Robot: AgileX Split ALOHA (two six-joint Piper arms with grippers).
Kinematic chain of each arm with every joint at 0, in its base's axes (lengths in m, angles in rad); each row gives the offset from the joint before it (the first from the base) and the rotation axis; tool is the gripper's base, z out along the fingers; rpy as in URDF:
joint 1: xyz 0 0 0.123 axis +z
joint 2: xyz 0 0 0 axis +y
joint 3: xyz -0.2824 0 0.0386 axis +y
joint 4: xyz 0.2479 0 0.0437 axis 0.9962 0 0.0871
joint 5: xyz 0 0 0 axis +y
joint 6: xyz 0.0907 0 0.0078 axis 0.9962 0 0.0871
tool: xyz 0 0 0 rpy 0 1.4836 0
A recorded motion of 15 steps. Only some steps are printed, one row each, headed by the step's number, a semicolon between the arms.
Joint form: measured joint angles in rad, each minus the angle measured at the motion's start. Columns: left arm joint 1, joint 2, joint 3, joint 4, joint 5, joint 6; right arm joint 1, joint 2, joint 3, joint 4, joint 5, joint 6.
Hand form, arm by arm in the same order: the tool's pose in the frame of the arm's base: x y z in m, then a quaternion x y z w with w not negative. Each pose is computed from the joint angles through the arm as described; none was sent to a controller.
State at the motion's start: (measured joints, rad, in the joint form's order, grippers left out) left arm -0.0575 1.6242 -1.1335 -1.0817 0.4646 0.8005; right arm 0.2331 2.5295 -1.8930 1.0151 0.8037 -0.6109
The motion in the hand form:
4: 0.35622 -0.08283 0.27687 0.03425 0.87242 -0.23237 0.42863; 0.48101 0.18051 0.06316 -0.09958 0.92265 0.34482 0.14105
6: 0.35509 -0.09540 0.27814 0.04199 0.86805 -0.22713 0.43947; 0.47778 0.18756 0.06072 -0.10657 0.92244 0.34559 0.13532
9: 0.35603 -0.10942 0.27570 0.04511 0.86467 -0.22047 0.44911; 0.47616 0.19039 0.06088 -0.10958 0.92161 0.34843 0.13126
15: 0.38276 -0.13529 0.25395 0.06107 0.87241 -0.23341 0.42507; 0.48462 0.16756 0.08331 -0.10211 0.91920 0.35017 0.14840
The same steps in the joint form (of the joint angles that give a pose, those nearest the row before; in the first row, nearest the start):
4: -0.0904 0.0000 0.0000 0.0037 -0.0902 0.0008; 0.0201 0.0262 0.0000 -0.0526 0.0078 0.0214
6: -0.1351 0.0000 0.0000 0.0026 -0.1403 0.0019; 0.0349 0.0309 0.0000 -0.0539 0.0101 0.0214
9: -0.1846 0.0139 -0.0026 -0.0039 -0.2039 0.0020; 0.0402 0.0309 0.0000 -0.0514 0.0180 0.0214
15: -0.2282 0.1541 -0.1082 -0.0129 -0.1917 0.0010; -0.0093 -0.0137 0.0000 -0.0614 0.0460 0.0214

